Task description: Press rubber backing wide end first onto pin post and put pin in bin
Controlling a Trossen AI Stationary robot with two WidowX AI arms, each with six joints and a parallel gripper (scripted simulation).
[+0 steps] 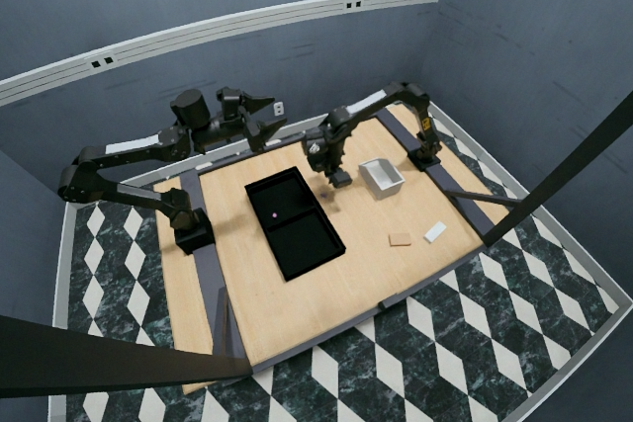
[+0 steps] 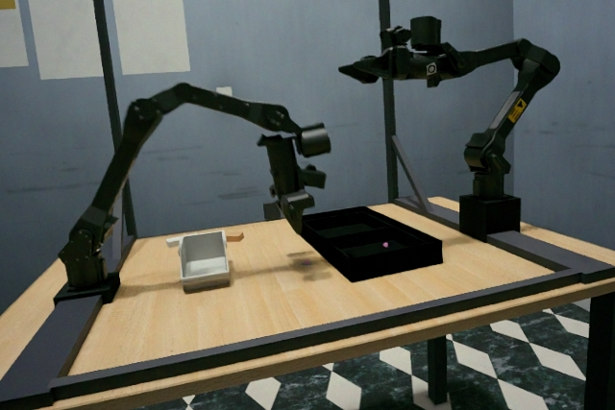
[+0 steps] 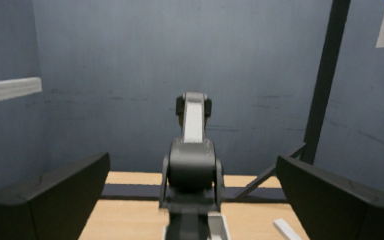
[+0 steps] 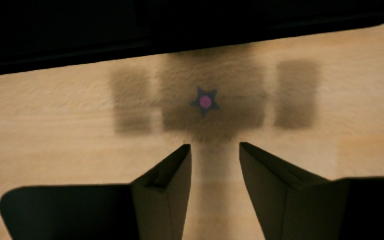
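Right now the white bin is 20 cm to the right of my right hand, 7 cm below it and 2 cm behind it. The rest, counted from my right hand: tan block (27 cm behind, 14 cm to the right, 10 cm below); then pink backing (22 cm to the left, 10 cm below, 2 cm behind); then black tray (17 cm to the left, 9 cm below, 6 cm behind).
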